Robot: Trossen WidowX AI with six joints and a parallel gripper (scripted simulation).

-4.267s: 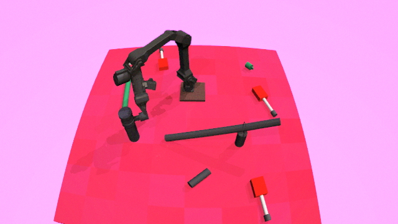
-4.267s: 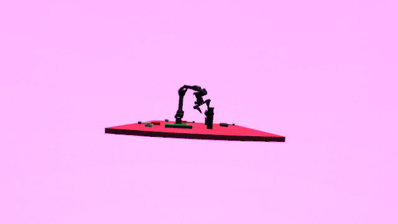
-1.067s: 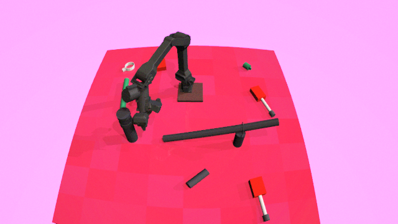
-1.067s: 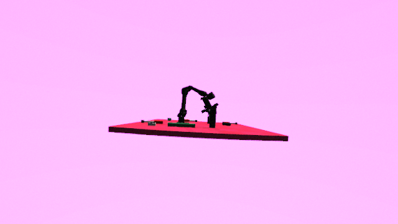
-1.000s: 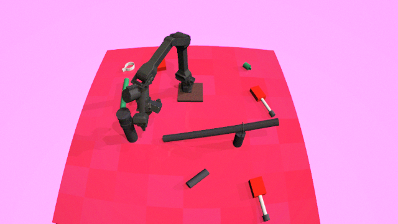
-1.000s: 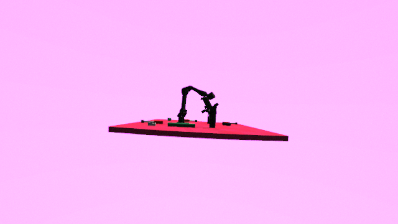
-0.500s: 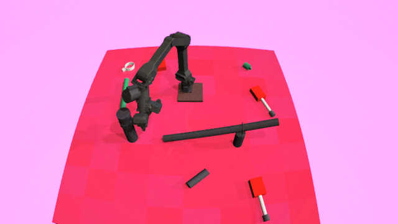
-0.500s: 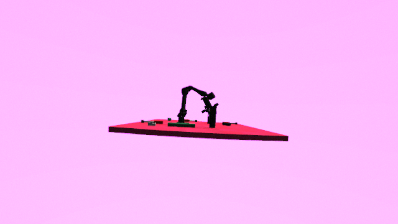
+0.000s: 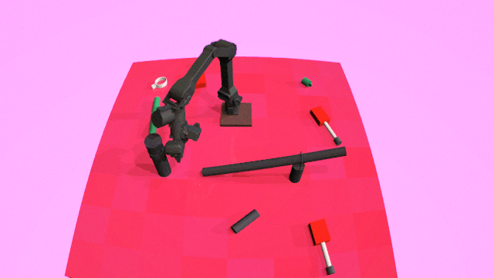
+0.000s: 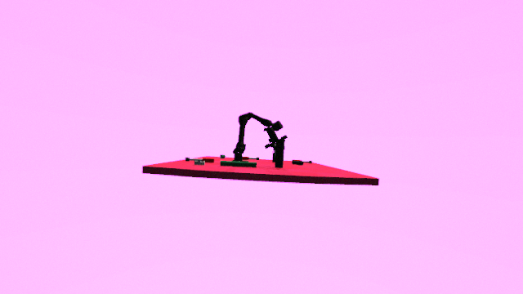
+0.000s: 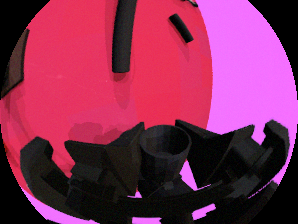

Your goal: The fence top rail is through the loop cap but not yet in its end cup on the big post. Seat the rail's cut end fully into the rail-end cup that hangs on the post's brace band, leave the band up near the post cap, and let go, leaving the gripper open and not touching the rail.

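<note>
Now: the rail-end cup 2 cm behind my gripper tip, 3 cm to the right of it and 3 cm above it. Also, from my gripper tip: short dark tube: 17 cm ahead, 26 cm to the left, 10 cm below; green rod: 29 cm behind, 22 cm to the right, 10 cm below; small post: 4 cm behind, 43 cm to the left, 1 cm below.
</note>
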